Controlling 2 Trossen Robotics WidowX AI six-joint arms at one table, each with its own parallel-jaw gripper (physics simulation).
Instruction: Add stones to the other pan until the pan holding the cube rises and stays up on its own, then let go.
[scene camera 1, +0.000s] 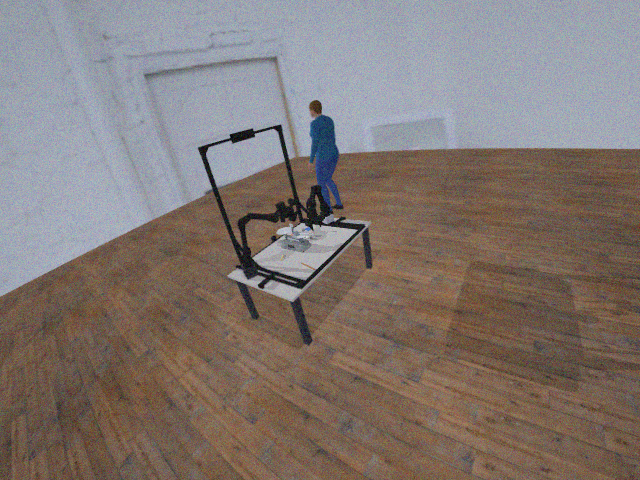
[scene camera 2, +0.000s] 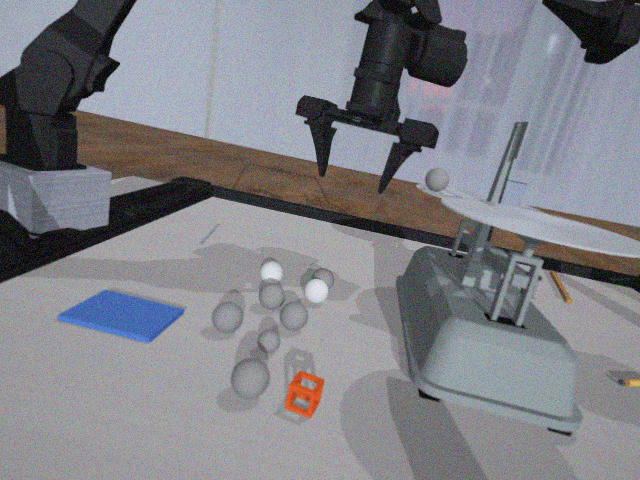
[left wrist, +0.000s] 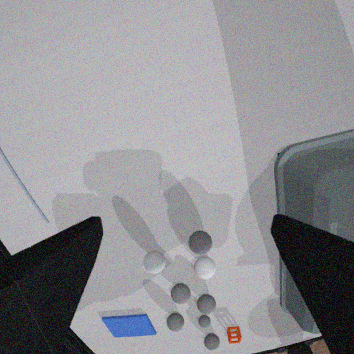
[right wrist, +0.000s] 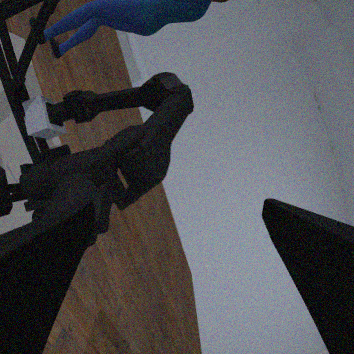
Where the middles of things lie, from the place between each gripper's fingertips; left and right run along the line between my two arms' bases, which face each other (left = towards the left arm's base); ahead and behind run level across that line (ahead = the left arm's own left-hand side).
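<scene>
The grey balance scale (scene camera 2: 472, 337) has my right gripper 160 mm beyond it and 300 mm above it. Measured from that same right hand, the orange wire-frame cube (scene camera 2: 313, 396) is 130 mm to the left, 360 mm behind and 410 mm below, while the blue flat pad (scene camera 2: 112, 312) is 310 mm to the left, 310 mm behind and 420 mm below.
As for my left hand, it is 17 cm to the left of the grey balance scale and 13 cm past it. From this left hand I find the orange wire-frame cube 11 cm below, 33 cm behind and 4 cm to the right, and the blue flat pad 12 cm below, 28 cm behind and 14 cm to the left.
</scene>
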